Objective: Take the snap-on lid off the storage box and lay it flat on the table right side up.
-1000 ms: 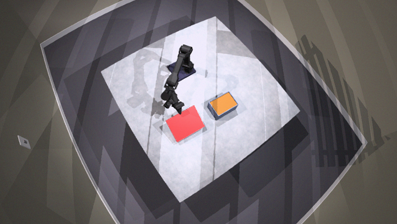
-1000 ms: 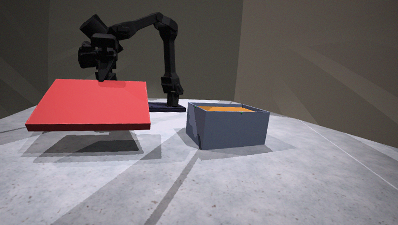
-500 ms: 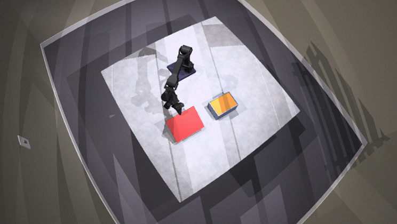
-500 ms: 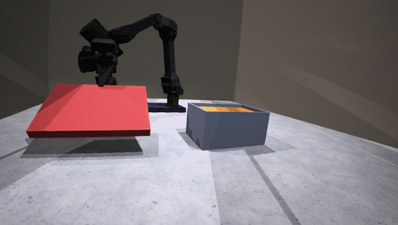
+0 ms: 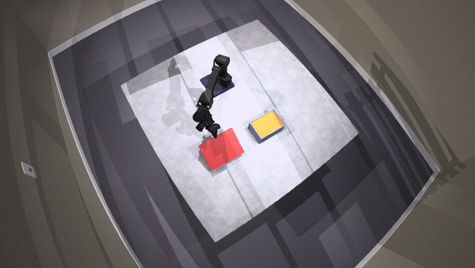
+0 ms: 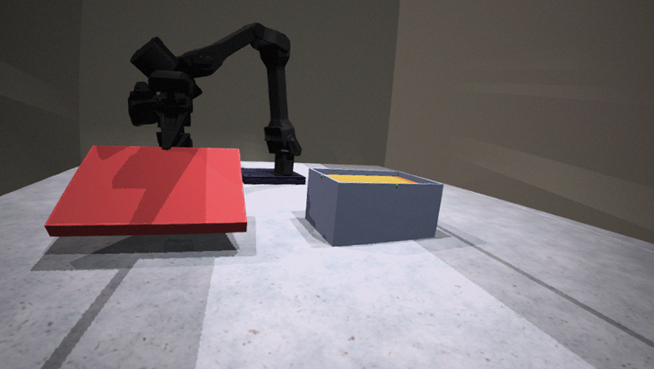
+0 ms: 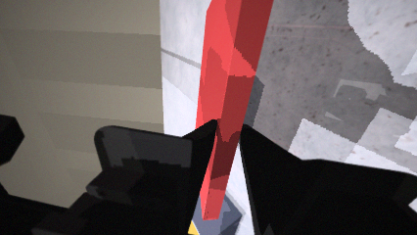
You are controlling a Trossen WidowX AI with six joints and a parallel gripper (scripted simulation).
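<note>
My gripper tip is 70 mm short of the red lid, 30 mm above it and 10 mm to the left of it. Round my gripper tip: storage box (320 mm to the left, 110 mm ahead, 60 mm below).
</note>
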